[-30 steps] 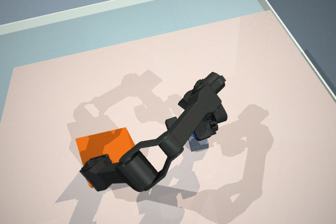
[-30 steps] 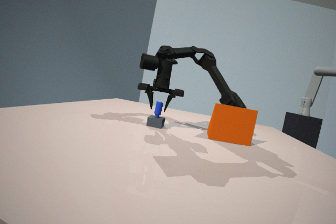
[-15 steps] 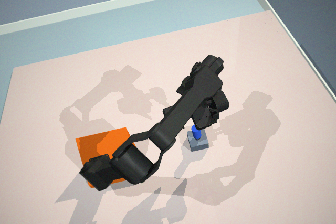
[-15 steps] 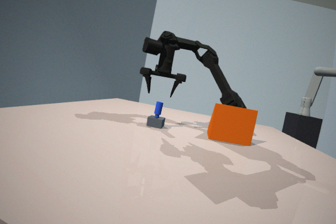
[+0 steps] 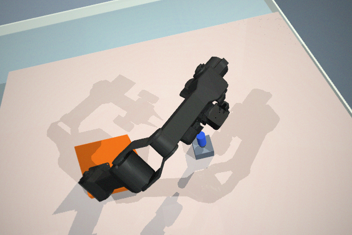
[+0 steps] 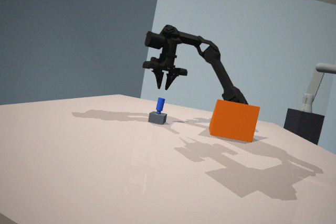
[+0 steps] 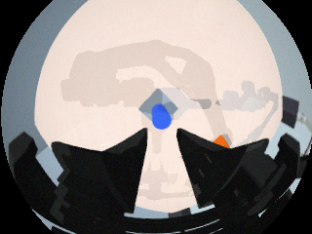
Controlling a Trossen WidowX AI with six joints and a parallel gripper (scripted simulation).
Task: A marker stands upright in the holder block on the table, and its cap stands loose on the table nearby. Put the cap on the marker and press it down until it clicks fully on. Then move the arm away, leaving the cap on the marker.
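My gripper tip is now 6 cm above the blue cap. From my gripper tip the other things lie so: grey holder block (12 cm below).
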